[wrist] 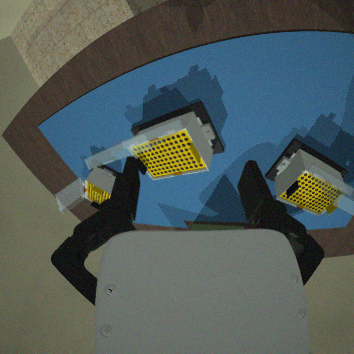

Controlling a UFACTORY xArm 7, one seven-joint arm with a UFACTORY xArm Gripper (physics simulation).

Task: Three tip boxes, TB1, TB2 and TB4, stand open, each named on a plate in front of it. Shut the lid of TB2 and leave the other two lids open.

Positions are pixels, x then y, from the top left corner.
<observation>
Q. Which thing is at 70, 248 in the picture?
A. My gripper.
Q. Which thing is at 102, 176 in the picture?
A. A tip box.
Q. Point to a clear lid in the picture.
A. At 144, 140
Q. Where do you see a blue mat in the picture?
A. At 260, 91
</observation>
